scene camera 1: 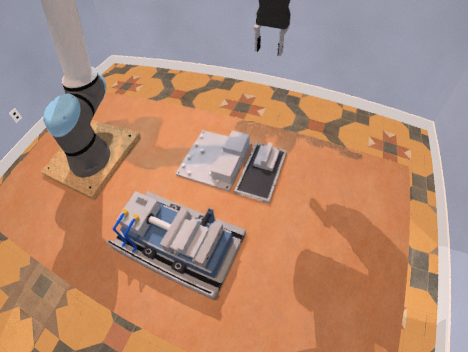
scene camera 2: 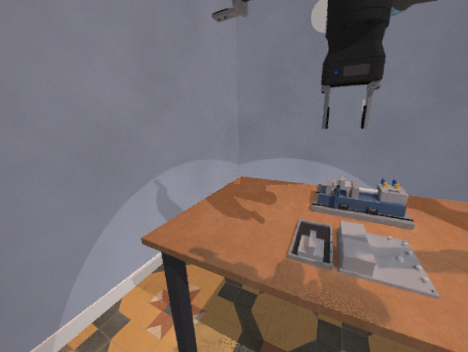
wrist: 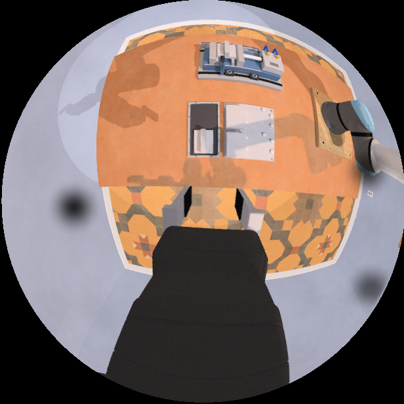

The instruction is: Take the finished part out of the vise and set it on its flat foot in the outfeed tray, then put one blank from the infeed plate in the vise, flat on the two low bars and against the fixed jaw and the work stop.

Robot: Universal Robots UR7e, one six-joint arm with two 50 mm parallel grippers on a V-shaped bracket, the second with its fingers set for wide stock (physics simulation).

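Seen in the pictures: end effector, tool point: (scene camera 1: 269, 45) (scene camera 2: 344, 117); arm's base, origin of the base link: (scene camera 1: 90, 159).
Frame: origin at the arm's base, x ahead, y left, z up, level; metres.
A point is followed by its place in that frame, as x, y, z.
Observation:
The finished part (scene camera 1: 266, 157) @[0.571, 0.075, 0.019] (scene camera 2: 311, 243) @[0.574, 0.120, 0.019] (wrist: 202, 141) stands on its foot, rib up, in the outfeed tray (scene camera 1: 252, 196) @[0.548, -0.041, -0.010] (scene camera 2: 310, 261) @[0.576, 0.146, -0.012] (wrist: 189, 125). A light grey blank (scene camera 1: 187, 237) @[0.439, -0.228, 0.093] (scene camera 2: 343, 184) @[0.442, -0.182, 0.079] (wrist: 227, 51) sits between the jaws of the blue vise (scene camera 1: 220, 260) @[0.506, -0.241, 0.019] (scene camera 2: 390, 206) @[0.308, -0.127, 0.030] (wrist: 250, 66); its exact contact with the bars, fixed jaw and work stop cannot be told. Pale blocks (scene camera 1: 225, 165) (scene camera 2: 357, 260) are on the infeed plate (scene camera 1: 197, 157) @[0.364, 0.069, -0.013]. My gripper (scene camera 1: 269, 44) @[0.553, 0.185, 0.310] (scene camera 2: 346, 120) @[0.553, 0.185, 0.310] (wrist: 214, 202) is open and empty, high up and away from vise and tray.
The second gripper shows in part, a finger at the top of the scene camera 2 view. The arm's base stands on a wooden board (scene camera 1: 120, 145) @[0.089, 0.072, 0.000] (wrist: 327, 145). Blue hoses (scene camera 1: 120, 227) rise at the vise's end. The wooden table (scene camera 1: 300, 225) @[0.685, -0.103, -0.021] (scene camera 2: 215, 225) @[0.861, 0.035, -0.022] (wrist: 170, 140) carries everything.

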